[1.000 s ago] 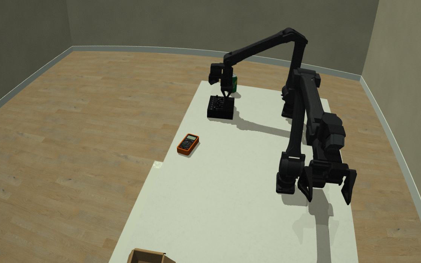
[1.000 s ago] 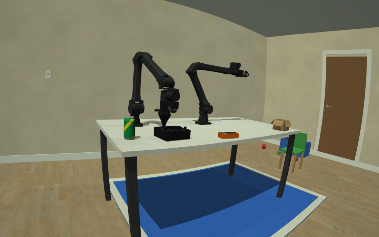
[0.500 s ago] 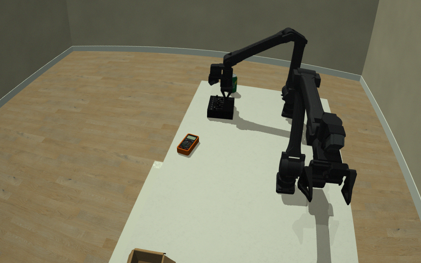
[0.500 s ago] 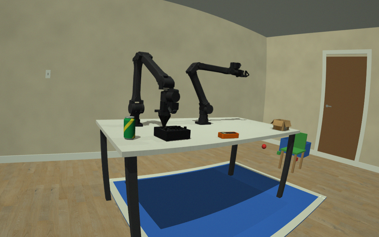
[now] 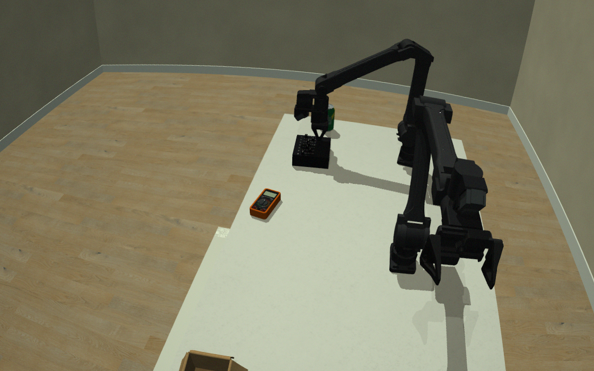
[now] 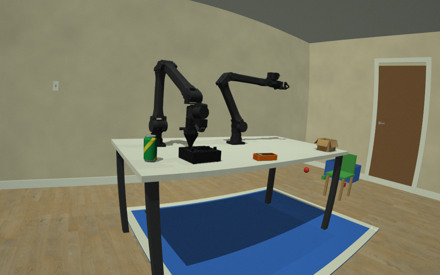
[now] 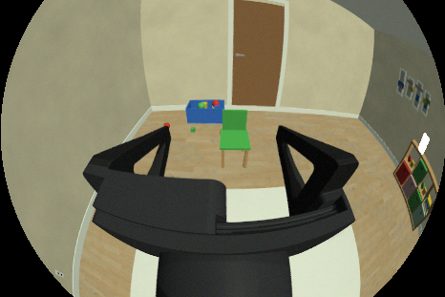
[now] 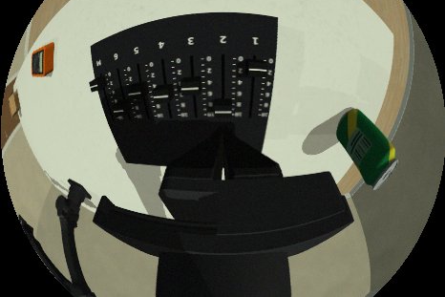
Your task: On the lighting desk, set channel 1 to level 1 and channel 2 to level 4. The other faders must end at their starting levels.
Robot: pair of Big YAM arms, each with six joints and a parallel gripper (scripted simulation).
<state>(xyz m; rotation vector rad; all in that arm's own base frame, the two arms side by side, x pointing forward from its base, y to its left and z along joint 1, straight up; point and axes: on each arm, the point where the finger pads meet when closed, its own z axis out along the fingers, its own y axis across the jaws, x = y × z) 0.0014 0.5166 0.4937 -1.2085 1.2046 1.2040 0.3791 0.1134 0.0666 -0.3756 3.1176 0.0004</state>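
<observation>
Now: right hand 2 cm short of the channel 2 fader cap. Round my right hand: channel 1 fader cap 6 cm ahead, 2 cm to the right; then orange multimeter 40 cm to the left, 11 cm ahead, 5 cm below; then can 21 cm to the right.
</observation>
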